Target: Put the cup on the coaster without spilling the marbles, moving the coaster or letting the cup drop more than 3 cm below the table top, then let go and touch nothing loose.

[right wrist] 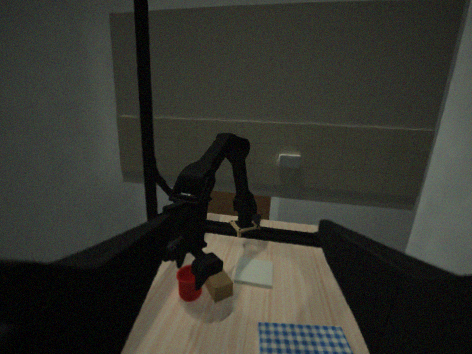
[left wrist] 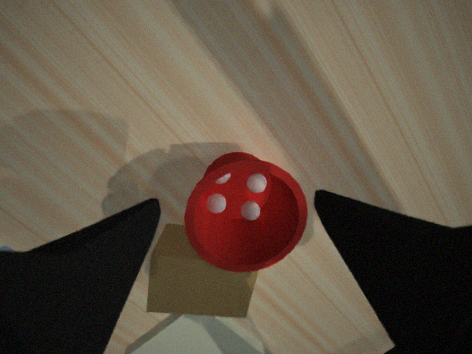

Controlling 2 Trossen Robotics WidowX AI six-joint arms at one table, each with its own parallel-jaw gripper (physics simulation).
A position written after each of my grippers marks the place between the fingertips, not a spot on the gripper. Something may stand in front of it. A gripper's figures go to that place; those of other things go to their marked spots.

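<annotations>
The pale square coaster (right wrist: 258, 273) is 690 mm from the lens. My left gripper (right wrist: 187, 278) is 600 mm from the lens, and my right gripper (right wrist: 245, 225), as I see it, is 120 mm from the lens.
</annotations>
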